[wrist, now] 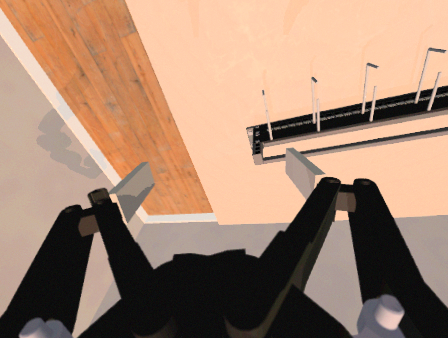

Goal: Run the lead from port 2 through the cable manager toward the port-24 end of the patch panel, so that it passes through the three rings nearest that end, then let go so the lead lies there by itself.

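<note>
The black patch panel point(291, 130) with its cable manager runs from the centre right to the right edge of the wrist view. Thin pale rings stand up along it: an end one point(267, 116), a second point(314, 101), a third point(365, 90) and a fourth point(422, 76) near the right edge. Port numbers are too small to read, so I cannot tell which end this is. The lead does not show in this view. My gripper point(217, 167) is wide open with no thing between its fingers. It hangs above the surface, its right finger near the panel's end in the picture.
A flat peach-coloured surface point(200, 95) lies under the panel. A wooden table strip point(107, 75) with a pale edge runs down the left. Grey floor point(30, 90) shows beyond it and below. A thin rail point(350, 143) runs along the panel's near side.
</note>
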